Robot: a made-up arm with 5 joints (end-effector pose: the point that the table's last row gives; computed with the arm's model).
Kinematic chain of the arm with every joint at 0, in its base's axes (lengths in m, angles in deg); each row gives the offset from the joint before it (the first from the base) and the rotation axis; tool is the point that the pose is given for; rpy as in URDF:
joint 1: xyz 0.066 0 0.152 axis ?
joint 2: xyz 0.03 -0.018 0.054 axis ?
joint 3: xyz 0.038 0 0.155 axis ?
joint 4: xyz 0.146 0 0.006 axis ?
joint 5: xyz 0.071 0.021 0 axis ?
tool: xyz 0 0 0 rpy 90 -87.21 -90
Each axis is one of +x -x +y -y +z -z.
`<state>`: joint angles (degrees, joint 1 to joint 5).
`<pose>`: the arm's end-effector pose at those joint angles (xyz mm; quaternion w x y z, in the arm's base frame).
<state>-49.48 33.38 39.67 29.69 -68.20</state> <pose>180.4 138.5 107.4 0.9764 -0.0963 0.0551 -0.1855</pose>
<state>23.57 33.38 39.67 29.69 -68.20</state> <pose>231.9 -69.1 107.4 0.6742 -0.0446 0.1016 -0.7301</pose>
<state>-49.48 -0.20 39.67 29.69 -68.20</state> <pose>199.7 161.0 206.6 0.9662 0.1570 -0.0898 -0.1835</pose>
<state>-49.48 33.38 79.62 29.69 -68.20</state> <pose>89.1 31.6 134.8 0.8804 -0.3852 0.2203 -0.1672</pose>
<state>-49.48 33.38 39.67 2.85 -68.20</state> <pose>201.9 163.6 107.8 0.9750 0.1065 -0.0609 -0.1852</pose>
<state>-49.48 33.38 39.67 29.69 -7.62</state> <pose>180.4 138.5 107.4 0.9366 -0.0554 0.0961 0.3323</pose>
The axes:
joint 1: -z
joint 2: +y
joint 3: +y
joint 4: +y
joint 5: -x

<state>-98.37 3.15 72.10 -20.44 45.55</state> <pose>39.7 158.2 161.0 0.3172 0.1410 -0.2674 0.8989</pose>
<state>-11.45 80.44 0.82 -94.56 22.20</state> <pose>346.1 59.8 67.2 0.5981 -0.0544 -0.7823 0.1651</pose>
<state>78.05 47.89 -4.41 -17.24 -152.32</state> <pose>140.2 -336.1 154.2 0.3800 -0.3290 0.4132 0.7594</pose>
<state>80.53 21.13 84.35 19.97 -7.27</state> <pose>76.7 -45.8 136.7 0.6701 0.1756 0.2487 -0.6770</pose>
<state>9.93 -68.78 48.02 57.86 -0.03</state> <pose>155.5 -12.6 312.1 0.8898 -0.0276 -0.4446 -0.0994</pose>
